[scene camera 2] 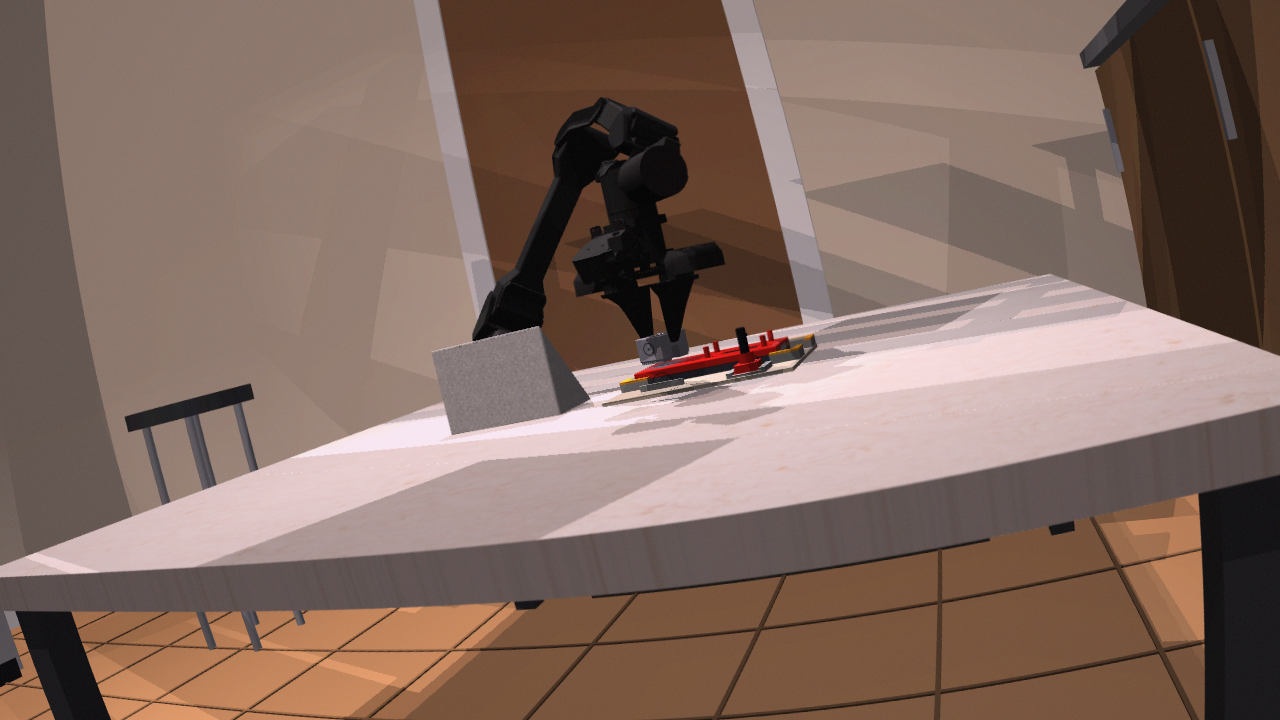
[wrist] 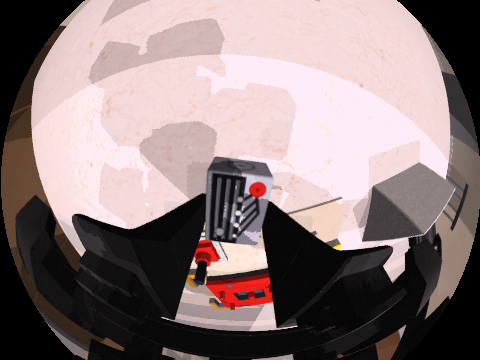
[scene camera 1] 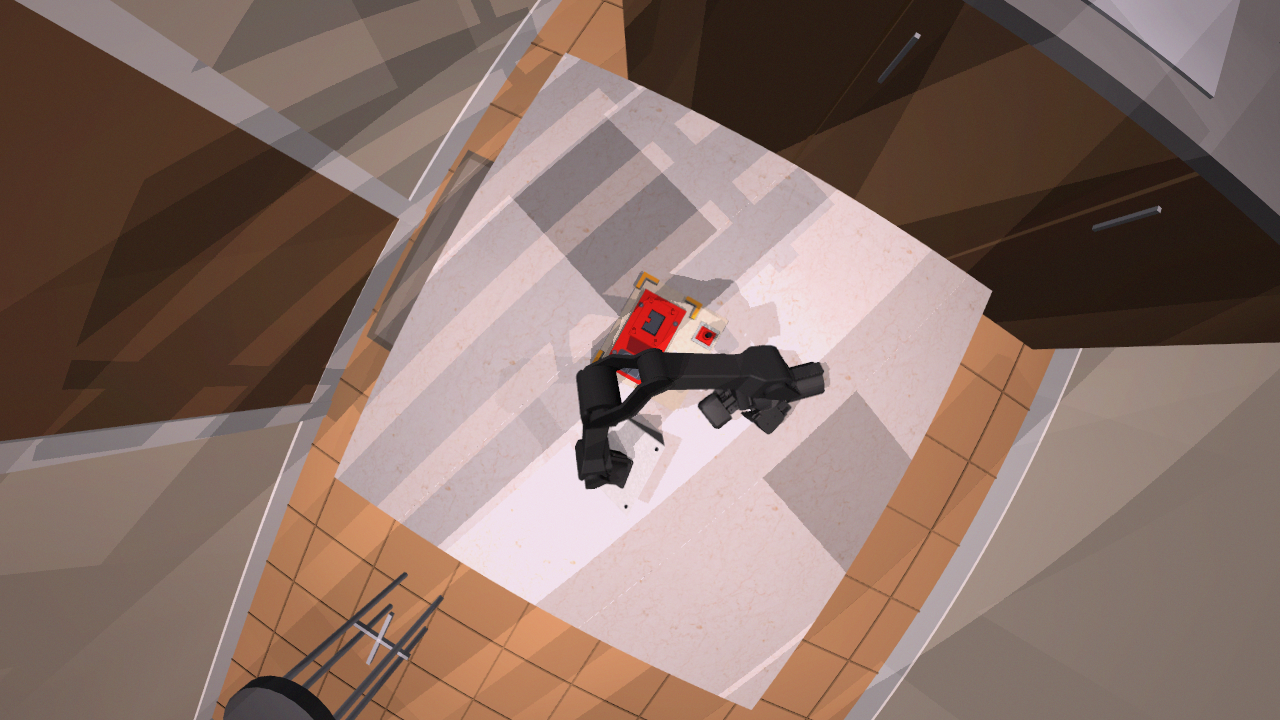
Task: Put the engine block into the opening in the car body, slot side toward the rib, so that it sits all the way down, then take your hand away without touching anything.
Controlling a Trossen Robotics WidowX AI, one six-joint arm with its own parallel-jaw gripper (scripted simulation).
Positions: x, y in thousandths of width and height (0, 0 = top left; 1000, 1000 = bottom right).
Labels:
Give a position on a red car body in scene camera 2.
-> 561, 502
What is my gripper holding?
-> An engine block.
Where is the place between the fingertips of my gripper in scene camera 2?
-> At 518, 477

